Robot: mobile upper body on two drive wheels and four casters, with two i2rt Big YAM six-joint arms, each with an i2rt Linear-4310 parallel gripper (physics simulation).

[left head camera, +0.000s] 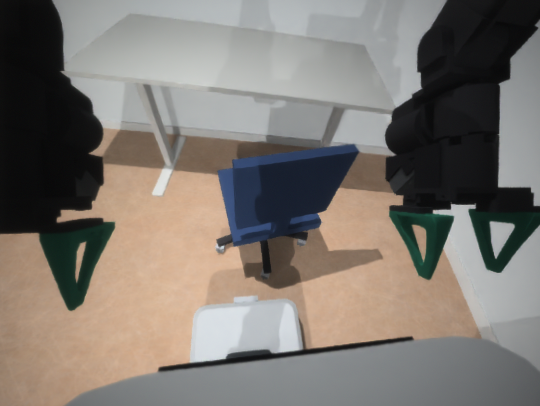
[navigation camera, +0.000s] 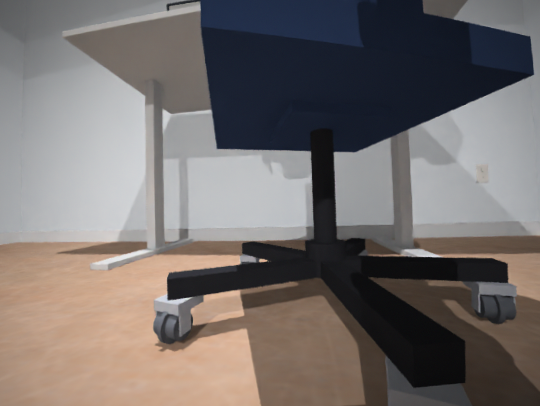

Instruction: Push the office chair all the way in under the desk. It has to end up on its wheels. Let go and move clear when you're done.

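Places are measured from the left arm's base along level axes (x right, y ahead, z up), in centimetres.
Pixels of known places: left gripper, fingertip midpoint: (left head camera: 17, 311); right gripper, fingertip midpoint: (left head camera: 460, 274).
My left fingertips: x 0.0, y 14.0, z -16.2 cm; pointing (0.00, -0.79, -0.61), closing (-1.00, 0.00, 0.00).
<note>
Behind a point stands the place of what it marks.
The blue office chair (left head camera: 295, 192) @(z -61.2, x 42.1, y 60.4 cm) (navigation camera: 322, 190) @(z -115.5, x 35.2, y 81.4 cm) stands upright on its casters in front of the white desk (left head camera: 225, 55) @(z -46.0, x 14.7, y 139.8 cm) (navigation camera: 145, 55) @(z -48.5, x -30.0, y 130.8 cm), its backrest toward me and turned slightly. In the left head view the backrest lies below the desk's front edge and hides part of the seat. How far the seat reaches under the desk top is unclear. My left gripper (left head camera: 75, 285) is at the left, away from the chair; one green finger shows and it looks open. My right gripper (left head camera: 461, 272) @(z -16.0, x 44.7, y 14.2 cm) is open and empty, to the right of the chair and clear of it.
My white base (left head camera: 245, 327) @(z -115.0, x 21.6, y 20.3 cm) is close behind the chair, with a short strip of floor between. The desk's left leg (left head camera: 156, 125) @(z -97.7, x -36.4, y 149.2 cm) (navigation camera: 155, 165) @(z -94.7, x -35.5, y 150.3 cm) and right leg (left head camera: 332, 125) @(z -81.2, x 83.7, y 131.4 cm) (navigation camera: 402, 192) @(z -113.8, x 83.5, y 131.5 cm) stand on long feet. Walls run behind the desk and along the right.
</note>
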